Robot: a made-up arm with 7 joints. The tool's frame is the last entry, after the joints. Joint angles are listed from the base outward. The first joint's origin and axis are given. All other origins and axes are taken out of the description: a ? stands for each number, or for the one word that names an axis. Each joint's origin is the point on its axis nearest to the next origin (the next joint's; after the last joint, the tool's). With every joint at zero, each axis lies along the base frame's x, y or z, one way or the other. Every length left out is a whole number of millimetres.
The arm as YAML. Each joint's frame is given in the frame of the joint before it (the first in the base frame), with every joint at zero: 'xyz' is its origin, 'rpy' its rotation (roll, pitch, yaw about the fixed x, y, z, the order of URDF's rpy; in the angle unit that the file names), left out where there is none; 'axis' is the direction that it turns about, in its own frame. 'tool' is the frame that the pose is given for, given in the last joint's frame.
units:
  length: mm
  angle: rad
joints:
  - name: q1
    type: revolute
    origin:
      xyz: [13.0, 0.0, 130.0]
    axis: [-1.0, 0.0, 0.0]
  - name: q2
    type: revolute
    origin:
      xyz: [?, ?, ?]
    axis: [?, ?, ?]
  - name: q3
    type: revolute
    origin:
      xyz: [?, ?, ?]
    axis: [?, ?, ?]
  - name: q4
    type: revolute
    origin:
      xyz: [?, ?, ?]
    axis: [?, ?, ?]
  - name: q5
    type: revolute
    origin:
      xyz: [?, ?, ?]
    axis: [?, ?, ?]
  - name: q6
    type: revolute
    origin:
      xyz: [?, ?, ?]
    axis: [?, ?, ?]
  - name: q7
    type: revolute
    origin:
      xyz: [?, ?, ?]
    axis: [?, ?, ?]
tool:
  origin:
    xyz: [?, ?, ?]
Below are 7 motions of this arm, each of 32 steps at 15 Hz.
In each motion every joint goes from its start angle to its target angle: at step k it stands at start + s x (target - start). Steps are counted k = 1, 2, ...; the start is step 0. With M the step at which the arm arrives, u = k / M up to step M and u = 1 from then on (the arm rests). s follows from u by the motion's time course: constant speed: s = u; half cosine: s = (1 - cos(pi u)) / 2; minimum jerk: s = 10 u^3 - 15 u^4 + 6 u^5.
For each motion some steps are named. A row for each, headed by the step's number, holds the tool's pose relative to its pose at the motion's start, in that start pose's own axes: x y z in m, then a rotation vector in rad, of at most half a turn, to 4 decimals.
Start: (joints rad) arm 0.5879 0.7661 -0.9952 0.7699 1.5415 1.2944 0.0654
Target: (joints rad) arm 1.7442 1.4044 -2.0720 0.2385 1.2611 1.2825 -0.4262
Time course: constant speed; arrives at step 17
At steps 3, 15, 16, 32:
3: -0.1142 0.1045 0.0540 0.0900 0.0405 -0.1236
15: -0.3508 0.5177 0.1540 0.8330 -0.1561 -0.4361
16: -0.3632 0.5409 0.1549 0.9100 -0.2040 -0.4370
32: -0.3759 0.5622 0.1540 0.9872 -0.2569 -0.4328

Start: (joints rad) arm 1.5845 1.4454 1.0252 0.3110 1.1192 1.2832 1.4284
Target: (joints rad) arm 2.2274 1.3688 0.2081 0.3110 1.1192 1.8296 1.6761
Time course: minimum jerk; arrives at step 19
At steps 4, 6, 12, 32:
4: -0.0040 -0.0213 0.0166 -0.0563 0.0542 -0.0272
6: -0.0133 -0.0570 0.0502 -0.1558 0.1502 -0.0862
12: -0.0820 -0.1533 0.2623 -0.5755 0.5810 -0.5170
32: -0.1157 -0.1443 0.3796 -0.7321 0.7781 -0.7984

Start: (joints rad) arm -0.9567 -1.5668 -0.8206 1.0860 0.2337 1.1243 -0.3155
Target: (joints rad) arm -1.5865 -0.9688 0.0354 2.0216 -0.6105 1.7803 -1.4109
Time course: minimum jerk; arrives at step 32
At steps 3, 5, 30, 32:
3: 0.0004 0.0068 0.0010 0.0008 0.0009 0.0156
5: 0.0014 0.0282 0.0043 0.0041 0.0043 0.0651
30: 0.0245 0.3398 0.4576 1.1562 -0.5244 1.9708
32: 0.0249 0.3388 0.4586 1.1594 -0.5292 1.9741

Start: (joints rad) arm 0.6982 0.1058 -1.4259 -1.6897 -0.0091 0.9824 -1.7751
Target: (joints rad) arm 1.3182 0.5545 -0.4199 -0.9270 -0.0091 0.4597 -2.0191
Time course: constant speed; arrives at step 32
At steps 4, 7, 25, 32:
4: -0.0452 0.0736 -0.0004 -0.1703 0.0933 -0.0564
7: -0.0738 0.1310 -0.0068 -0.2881 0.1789 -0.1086
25: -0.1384 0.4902 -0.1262 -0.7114 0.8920 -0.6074
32: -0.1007 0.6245 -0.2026 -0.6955 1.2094 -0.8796

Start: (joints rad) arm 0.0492 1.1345 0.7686 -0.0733 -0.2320 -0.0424 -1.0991
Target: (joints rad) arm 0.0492 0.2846 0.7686 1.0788 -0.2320 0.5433 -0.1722
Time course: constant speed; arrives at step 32
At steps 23, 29, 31, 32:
23: 0.3166 -0.0177 0.3426 -0.1909 -0.4571 -0.9508
29: 0.3979 -0.0375 0.4242 -0.2373 -0.5700 -1.1252
31: 0.4259 -0.0444 0.4486 -0.2511 -0.6064 -1.1754
32: 0.4400 -0.0479 0.4602 -0.2576 -0.6244 -1.1990

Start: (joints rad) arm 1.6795 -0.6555 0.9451 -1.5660 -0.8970 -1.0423 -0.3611
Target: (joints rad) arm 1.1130 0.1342 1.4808 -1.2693 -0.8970 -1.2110 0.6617
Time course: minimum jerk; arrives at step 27
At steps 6, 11, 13, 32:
6: 0.0124 -0.0546 0.0095 -0.0687 -0.0442 -0.1083
11: 0.0349 -0.2320 0.0805 -0.2422 -0.2378 -0.4942
13: 0.0274 -0.3192 0.1356 -0.2959 -0.3621 -0.7134
32: -0.1714 -0.5673 0.3276 -0.2160 -0.8834 -1.6529

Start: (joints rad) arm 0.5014 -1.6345 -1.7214 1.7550 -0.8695 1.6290 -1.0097
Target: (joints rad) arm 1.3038 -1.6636 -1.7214 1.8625 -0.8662 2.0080 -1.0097
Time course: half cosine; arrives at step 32
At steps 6, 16, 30, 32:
6: -0.0145 0.0220 0.0638 -0.0186 -0.0838 0.0056
16: -0.1446 0.1689 0.3519 -0.1191 -0.4881 0.0612
30: -0.4045 0.4160 0.5866 -0.2593 -0.9379 0.1865
32: -0.4105 0.4214 0.5896 -0.2623 -0.9463 0.1896

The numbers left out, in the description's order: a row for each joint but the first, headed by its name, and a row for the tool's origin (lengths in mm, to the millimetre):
q2: xyz 0.0 42.0 -486.0, axis 0.0 0.0 1.0
q3: xyz -439.0 79.0 0.0, axis -1.0 0.0 0.0
q4: xyz 0.0 -318.0 -98.0, axis 0.0 -1.0 0.0
q5: xyz 114.0 0.0 354.0, axis 0.0 1.0 0.0
q6: xyz -45.0 0.0 39.0, axis 1.0 0.0 0.0
q7: xyz 0.0 11.0 -386.0, axis 0.0 0.0 -1.0
tool: xyz 109.0 116.0 0.0

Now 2 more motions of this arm.
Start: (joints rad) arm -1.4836 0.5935 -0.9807 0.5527 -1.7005 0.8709 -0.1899
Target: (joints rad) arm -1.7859 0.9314 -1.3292 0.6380 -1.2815 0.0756 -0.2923
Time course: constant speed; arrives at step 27
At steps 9, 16, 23, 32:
9: -0.0922 -0.1663 0.0257 -0.2872 0.0401 -0.2516
16: -0.2142 -0.2680 0.0578 -0.4695 0.1272 -0.4534
23: -0.3692 -0.3298 0.0921 -0.6074 0.2610 -0.6519
32: -0.4667 -0.3440 0.1106 -0.6635 0.3570 -0.7602

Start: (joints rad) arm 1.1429 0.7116 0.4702 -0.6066 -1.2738 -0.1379 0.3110
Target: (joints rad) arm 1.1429 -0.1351 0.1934 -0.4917 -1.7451 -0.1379 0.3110
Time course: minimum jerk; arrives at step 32
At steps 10, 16, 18, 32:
10: 0.0025 -0.0204 0.0180 -0.0445 -0.0359 -0.1404
16: 0.0047 -0.0648 0.0599 -0.1587 -0.1266 -0.3803
18: 0.0038 -0.0825 0.0792 -0.2115 -0.1672 -0.4623
32: -0.0085 -0.1387 0.1624 -0.4295 -0.3264 -0.7047

